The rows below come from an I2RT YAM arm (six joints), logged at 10 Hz.
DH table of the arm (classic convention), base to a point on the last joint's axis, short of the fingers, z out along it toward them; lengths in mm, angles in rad. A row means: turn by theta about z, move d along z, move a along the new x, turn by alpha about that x. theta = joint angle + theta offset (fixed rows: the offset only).
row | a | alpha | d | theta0
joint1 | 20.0 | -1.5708 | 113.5 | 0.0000
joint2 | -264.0 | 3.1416 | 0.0 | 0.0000
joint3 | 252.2 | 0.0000 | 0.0 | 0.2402
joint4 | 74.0 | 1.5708 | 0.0 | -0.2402
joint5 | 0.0 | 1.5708 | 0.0 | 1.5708
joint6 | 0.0 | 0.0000 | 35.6 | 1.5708
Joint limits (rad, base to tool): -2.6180..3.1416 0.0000..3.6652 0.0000..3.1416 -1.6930..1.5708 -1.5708..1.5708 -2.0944..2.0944
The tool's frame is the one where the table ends.
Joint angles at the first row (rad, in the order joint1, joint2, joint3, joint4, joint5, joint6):
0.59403 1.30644 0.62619 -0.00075 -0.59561 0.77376
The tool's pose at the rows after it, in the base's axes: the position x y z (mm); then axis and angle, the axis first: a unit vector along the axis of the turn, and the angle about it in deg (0 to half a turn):
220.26, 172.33, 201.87, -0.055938, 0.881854, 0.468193, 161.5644
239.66, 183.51, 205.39, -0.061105, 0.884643, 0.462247, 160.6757
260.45, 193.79, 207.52, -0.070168, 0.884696, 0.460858, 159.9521
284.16, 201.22, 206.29, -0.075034, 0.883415, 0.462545, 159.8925
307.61, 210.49, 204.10, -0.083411, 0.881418, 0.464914, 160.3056
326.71, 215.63, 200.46, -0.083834, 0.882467, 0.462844, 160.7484
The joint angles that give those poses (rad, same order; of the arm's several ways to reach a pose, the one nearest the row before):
0.59329 1.37739 0.70441 -0.00423 -0.58759 0.75449
0.58910 1.46209 0.79208 -0.01208 -0.57699 0.73190
0.57933 1.54826 0.88131 -0.01677 -0.58254 0.70399
0.55796 1.64128 0.97286 -0.02268 -0.60515 0.68020
0.54370 1.73710 1.07471 -0.04057 -0.63134 0.65537
0.52872 1.81228 1.15677 -0.06530 -0.64448 0.63921

